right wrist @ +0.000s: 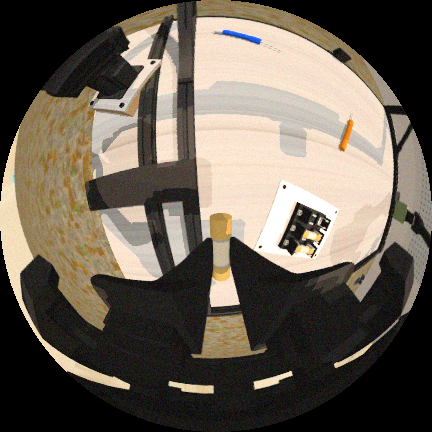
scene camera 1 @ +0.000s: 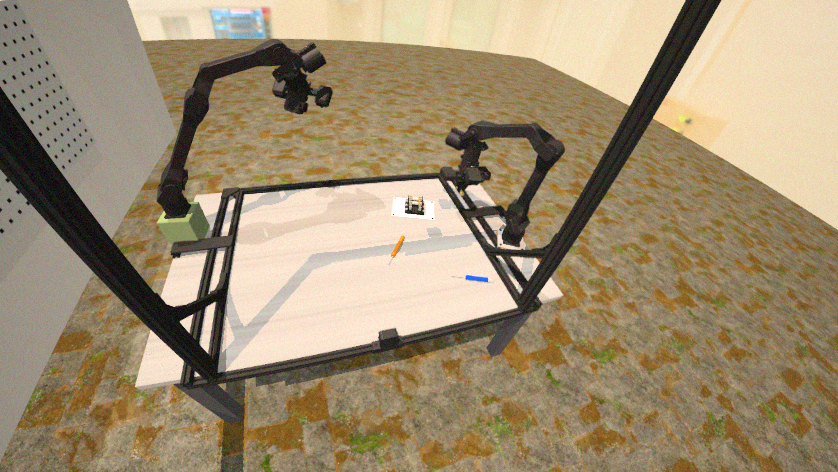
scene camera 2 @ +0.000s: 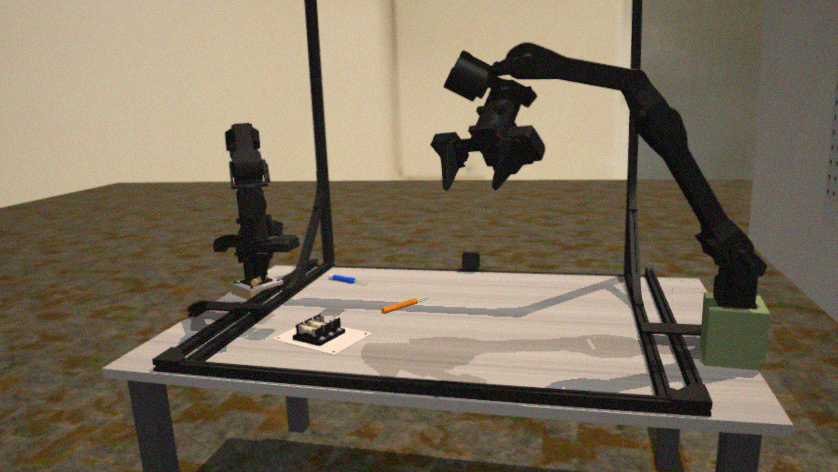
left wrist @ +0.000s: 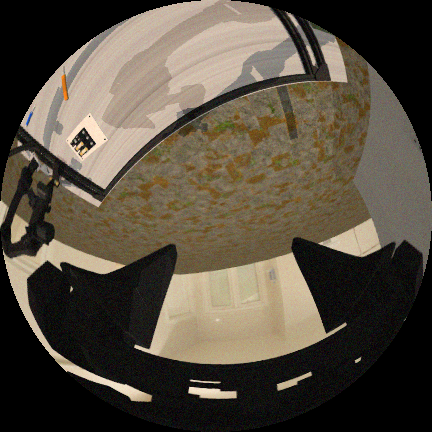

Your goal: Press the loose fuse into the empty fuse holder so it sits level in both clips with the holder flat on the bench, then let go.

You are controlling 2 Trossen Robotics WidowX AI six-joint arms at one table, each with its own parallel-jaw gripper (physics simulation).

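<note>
The black fuse holder sits on a white plate flat on the bench. Two fuses sit in its clips; the position at its upper end in the right wrist view is empty. My right gripper is shut on the loose fuse, which has brass caps and a pale body. It holds the fuse in the air, off to the side of the holder near the side rails. My left gripper is open and empty, high above the bench.
An orange screwdriver and a blue screwdriver lie on the bench. Black frame rails border the work area, with uprights at the corners. A green block supports the left arm.
</note>
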